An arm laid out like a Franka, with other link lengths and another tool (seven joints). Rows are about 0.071 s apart.
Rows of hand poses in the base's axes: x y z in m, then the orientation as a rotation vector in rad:
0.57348, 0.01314, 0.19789, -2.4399, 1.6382, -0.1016
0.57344, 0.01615, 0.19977, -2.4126, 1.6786, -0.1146
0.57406, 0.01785, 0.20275, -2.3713, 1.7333, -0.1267
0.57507, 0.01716, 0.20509, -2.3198, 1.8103, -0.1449
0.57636, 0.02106, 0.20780, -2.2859, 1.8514, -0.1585
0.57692, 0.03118, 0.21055, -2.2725, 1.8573, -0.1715
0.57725, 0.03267, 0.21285, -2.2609, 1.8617, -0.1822
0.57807, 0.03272, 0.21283, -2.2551, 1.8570, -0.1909
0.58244, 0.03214, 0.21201, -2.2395, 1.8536, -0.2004
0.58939, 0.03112, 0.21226, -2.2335, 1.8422, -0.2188
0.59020, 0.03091, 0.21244, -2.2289, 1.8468, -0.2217
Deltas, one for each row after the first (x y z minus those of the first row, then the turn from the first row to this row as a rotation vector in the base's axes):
-0.00004, 0.00301, 0.00188, -0.0027, -0.0048, -0.0337
0.00058, 0.00471, 0.00486, -0.0021, -0.0095, -0.0806
0.00159, 0.00402, 0.00720, -0.0084, -0.0124, -0.1442
0.00288, 0.00792, 0.00991, -0.0100, -0.0182, -0.1809
0.00344, 0.01804, 0.01266, -0.0093, -0.0285, -0.1902
0.00377, 0.01953, 0.01496, -0.0081, -0.0374, -0.1980
0.00459, 0.01958, 0.01494, -0.0058, -0.0464, -0.1983
0.00896, 0.01900, 0.01412, 0.0020, -0.0595, -0.2033
0.01591, 0.01798, 0.01437, 0.0032, -0.0764, -0.2007
0.01672, 0.01777, 0.01455, 0.0029, -0.0781, -0.2052

